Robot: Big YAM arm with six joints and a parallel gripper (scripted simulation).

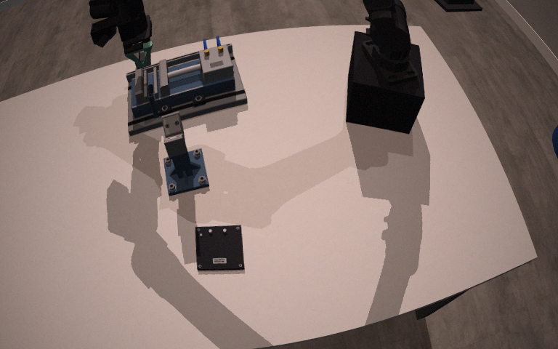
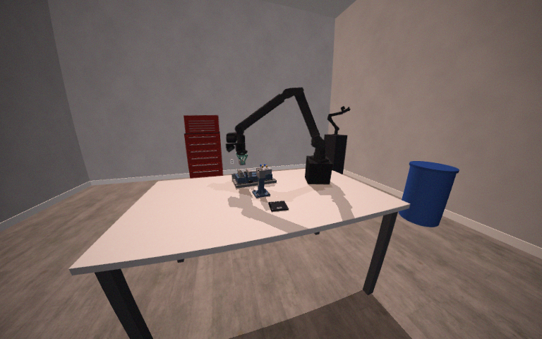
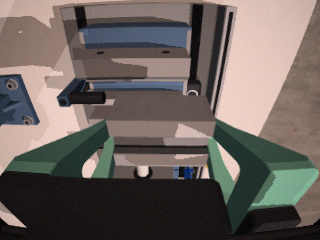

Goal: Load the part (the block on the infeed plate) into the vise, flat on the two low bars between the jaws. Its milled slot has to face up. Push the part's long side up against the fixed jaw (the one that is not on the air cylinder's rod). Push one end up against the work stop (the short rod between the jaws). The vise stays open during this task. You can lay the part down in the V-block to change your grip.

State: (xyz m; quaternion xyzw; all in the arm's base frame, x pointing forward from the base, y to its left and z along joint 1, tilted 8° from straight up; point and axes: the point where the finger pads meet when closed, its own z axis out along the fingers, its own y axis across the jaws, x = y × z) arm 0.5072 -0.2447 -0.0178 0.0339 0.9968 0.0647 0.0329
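My hand is 1 cm below the part. From my hand the other things lie so: fixed jaw (2 cm ahead, 2 cm to the left, 7 cm below); then moving jaw (4 cm behind, 3 cm to the left, 7 cm below); then dark short rod (7 cm to the left, 6 cm below).
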